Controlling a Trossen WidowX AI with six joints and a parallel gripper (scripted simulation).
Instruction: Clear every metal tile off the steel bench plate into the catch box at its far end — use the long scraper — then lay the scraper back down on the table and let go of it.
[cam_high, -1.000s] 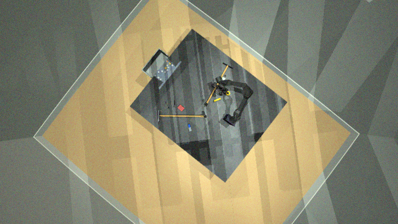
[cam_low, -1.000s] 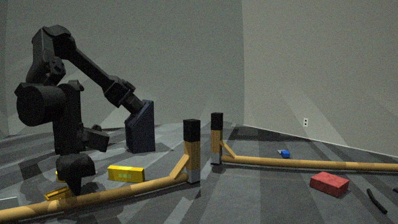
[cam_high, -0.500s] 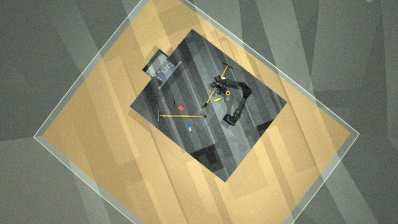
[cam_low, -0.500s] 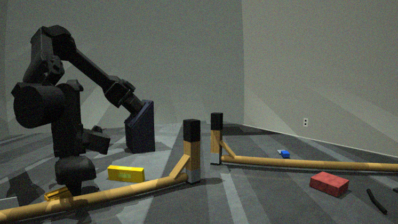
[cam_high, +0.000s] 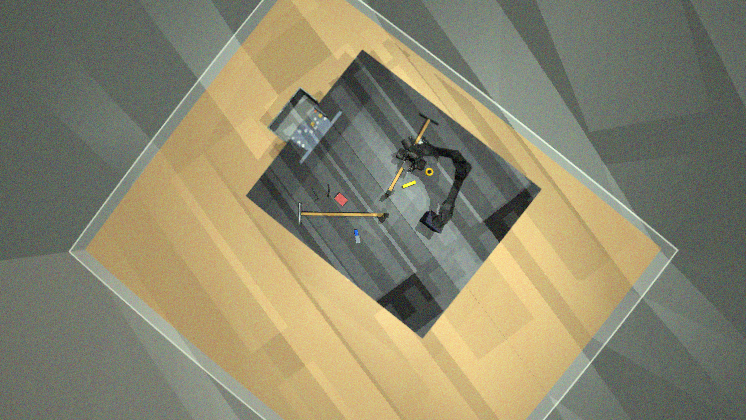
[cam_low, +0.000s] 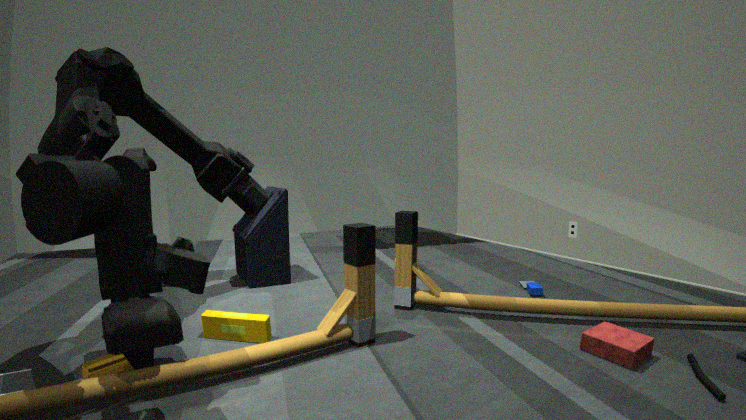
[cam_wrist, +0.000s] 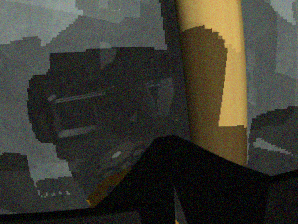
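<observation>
My gripper tip is 50 mm to the left of the yellow-handled screwdriver, 10 mm below it and 10 mm past it. Round my gripper tip: scraper: 50 mm above, 20 mm to the right, 20 mm ahead; then yellow tape ring: 150 mm behind, 30 mm to the right; then yellow level: 120 mm to the left, 80 mm behind, 10 mm above.
</observation>
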